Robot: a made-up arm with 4 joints. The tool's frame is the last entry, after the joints. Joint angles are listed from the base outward. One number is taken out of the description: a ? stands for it. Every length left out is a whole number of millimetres.
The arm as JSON. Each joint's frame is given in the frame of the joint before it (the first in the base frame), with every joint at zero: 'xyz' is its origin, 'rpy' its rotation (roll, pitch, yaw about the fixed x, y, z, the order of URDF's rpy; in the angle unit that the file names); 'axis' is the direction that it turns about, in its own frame. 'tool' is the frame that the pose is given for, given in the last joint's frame.
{
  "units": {
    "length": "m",
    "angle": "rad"
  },
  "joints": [
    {
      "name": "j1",
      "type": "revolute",
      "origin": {
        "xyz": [
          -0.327,
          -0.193,
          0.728
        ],
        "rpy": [
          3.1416,
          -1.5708,
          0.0
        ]
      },
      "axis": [
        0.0,
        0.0,
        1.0
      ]
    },
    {
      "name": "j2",
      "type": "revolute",
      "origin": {
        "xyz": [
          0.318,
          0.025,
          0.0
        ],
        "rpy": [
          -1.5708,
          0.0,
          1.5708
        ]
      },
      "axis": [
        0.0,
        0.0,
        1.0
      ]
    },
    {
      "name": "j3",
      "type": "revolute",
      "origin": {
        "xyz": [
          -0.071,
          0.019,
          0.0
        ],
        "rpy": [
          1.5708,
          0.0,
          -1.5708
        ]
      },
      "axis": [
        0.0,
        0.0,
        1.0
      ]
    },
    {
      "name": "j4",
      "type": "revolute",
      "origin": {
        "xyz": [
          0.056,
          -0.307,
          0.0
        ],
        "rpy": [
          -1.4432,
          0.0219,
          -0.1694
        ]
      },
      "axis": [
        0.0,
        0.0,
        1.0
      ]
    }
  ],
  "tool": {
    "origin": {
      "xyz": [
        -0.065,
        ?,
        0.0
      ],
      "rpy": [
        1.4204,
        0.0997,
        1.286
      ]
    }
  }
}
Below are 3 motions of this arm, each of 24 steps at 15 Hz.
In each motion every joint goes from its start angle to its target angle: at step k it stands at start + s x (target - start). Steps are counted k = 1, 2, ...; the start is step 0. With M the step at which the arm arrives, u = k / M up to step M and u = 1 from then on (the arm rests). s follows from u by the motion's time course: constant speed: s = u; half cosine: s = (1 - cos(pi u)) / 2; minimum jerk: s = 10 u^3 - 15 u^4 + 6 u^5.
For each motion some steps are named. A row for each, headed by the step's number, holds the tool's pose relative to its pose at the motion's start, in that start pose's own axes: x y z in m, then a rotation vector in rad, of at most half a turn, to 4 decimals.
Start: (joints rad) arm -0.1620 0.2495 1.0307 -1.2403
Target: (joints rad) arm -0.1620 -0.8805 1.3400 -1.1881
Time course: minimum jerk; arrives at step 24
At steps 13, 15, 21, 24:
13: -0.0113 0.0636 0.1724 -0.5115 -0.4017 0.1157
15: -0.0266 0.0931 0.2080 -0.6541 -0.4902 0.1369
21: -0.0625 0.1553 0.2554 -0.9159 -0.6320 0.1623
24: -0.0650 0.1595 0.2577 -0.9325 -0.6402 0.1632

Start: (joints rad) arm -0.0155 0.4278 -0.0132 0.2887
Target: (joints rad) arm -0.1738 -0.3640 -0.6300 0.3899
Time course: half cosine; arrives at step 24
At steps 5, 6, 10, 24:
5: -0.0044 0.0018 -0.0281 0.0664 -0.0746 -0.0066
6: -0.0052 0.0030 -0.0397 0.0936 -0.1059 -0.0077
10: 0.0004 0.0125 -0.0962 0.2292 -0.2706 0.0011
24: 0.0861 0.0569 -0.1933 0.5333 -0.7372 0.1609

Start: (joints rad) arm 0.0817 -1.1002 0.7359 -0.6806
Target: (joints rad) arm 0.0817 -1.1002 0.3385 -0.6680
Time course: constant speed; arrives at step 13
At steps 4, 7, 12, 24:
4: -0.0285 -0.0066 -0.0213 0.0722 0.0102 -0.0976
7: -0.0503 -0.0087 -0.0373 0.1266 0.0179 -0.1706
12: -0.0869 -0.0065 -0.0639 0.2178 0.0305 -0.2920
24: -0.0942 -0.0053 -0.0691 0.2361 0.0331 -0.3162

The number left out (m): 0.029
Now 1 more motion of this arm.
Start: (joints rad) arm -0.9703 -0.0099 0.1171 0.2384
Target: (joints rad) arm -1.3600 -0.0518 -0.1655 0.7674
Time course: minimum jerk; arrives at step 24
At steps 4, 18, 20, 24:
4: -0.0098 0.0007 -0.0029 0.0077 0.0180 -0.0113
18: -0.2361 0.0705 -0.0620 0.2584 0.4038 -0.2254
20: -0.2522 0.0798 -0.0659 0.2824 0.4296 -0.2371
24: -0.2605 0.0849 -0.0679 0.2951 0.4428 -0.2428

